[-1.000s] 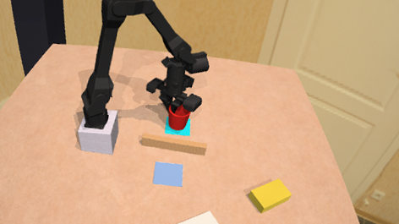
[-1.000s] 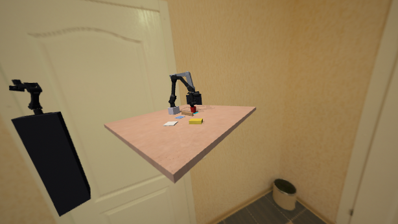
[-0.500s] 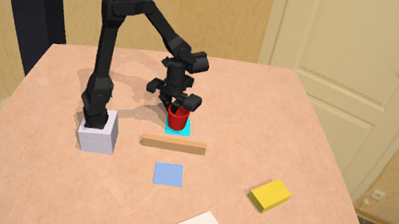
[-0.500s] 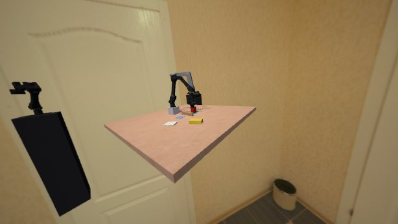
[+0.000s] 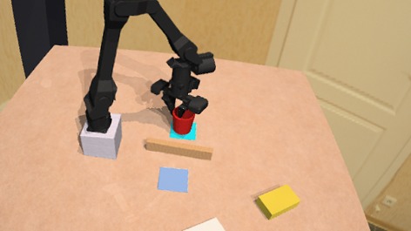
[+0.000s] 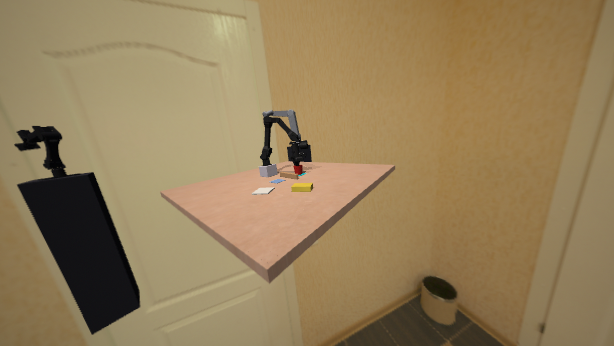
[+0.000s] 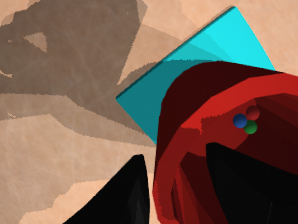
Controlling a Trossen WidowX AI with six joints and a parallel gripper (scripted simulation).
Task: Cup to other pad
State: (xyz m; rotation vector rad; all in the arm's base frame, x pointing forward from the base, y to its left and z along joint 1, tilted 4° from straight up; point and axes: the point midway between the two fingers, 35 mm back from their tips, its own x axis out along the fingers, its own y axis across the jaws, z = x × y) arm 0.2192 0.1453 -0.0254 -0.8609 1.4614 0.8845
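Right now the red cup is 30 mm ahead of my gripper tip, 10 mm to the right of it and 10 mm below it. Round my gripper tip: green marble 40 mm ahead, 30 mm to the right, 30 mm below; wooden bar 30 mm ahead, 120 mm to the right, 40 mm below; cyan pad 30 mm ahead, 10 mm to the right, 50 mm below.
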